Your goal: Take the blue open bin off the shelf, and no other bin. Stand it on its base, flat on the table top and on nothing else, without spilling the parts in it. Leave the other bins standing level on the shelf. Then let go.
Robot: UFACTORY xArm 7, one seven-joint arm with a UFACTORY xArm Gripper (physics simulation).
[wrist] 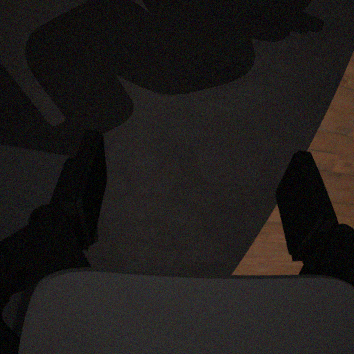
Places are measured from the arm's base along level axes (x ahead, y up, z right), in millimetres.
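Pixels of known places: gripper, fingertip midpoint: (pixel 197 162).
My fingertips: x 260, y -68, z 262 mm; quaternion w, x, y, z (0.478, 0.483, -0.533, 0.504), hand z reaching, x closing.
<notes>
Behind a point stands the place of what it marks.
My gripper (pixel 197 162) @(z 262, x 260, y -68 mm) is open in the wrist view, its two dark fingers wide apart at the left and right, with nothing between them. Below and between the fingers shows the dark grey table top (pixel 185 180) @(z 260, x 58, y -237 mm). The blue open bin, the other bins and the parts do not show in this view. The picture is dim.
A brown plank floor (pixel 336 150) shows beyond the slanting table edge at the right. Large dark shadows lie across the top and upper left. A slightly lighter grey flat surface shows behind the left finger; I cannot tell what it is.
</notes>
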